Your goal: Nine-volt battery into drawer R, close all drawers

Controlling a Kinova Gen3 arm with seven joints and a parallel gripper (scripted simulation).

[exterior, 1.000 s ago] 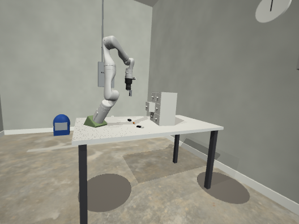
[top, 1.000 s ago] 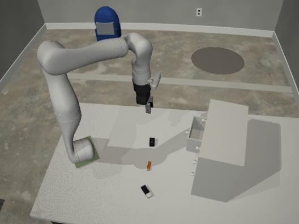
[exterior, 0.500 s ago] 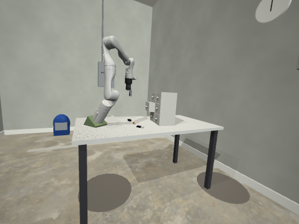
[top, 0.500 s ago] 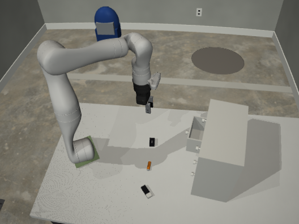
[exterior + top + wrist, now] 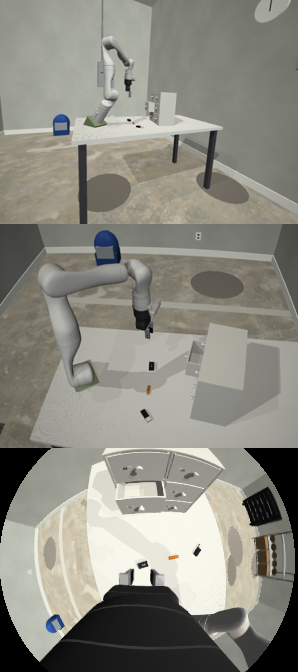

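The nine-volt battery is 10 mm to the left of my hand and 270 mm below it. Round my hand: black-and-white block (10 mm behind, 290 mm to the right, 270 mm below); orange cylinder (10 mm behind, 140 mm to the right, 270 mm below).
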